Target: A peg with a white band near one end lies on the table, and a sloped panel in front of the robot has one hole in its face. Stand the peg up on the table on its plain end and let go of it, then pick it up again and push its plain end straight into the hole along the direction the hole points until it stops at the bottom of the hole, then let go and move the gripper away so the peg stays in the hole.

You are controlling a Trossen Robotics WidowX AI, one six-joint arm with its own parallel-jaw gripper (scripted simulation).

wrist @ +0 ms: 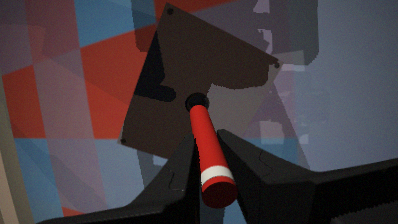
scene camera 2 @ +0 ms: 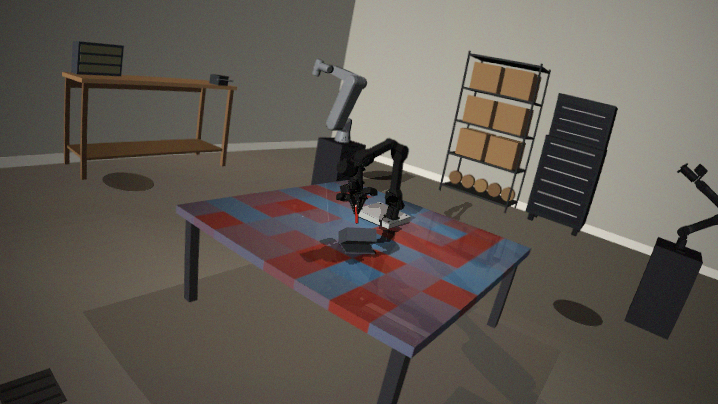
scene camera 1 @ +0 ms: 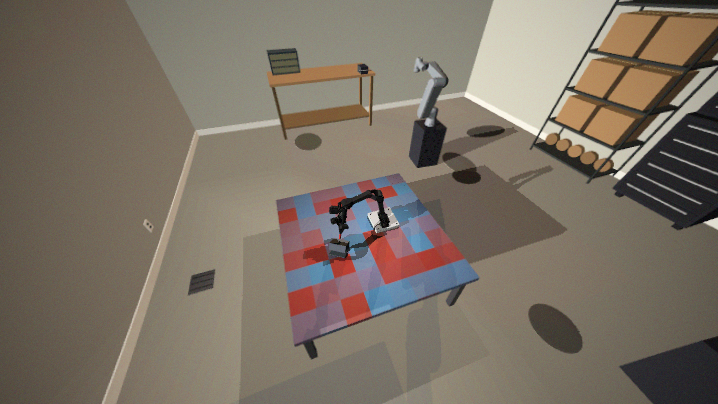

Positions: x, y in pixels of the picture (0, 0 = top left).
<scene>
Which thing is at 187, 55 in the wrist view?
A grey sloped panel.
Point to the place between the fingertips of my gripper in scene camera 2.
356, 214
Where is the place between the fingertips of my gripper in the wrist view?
205, 138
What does my gripper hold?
A red peg.
</scene>
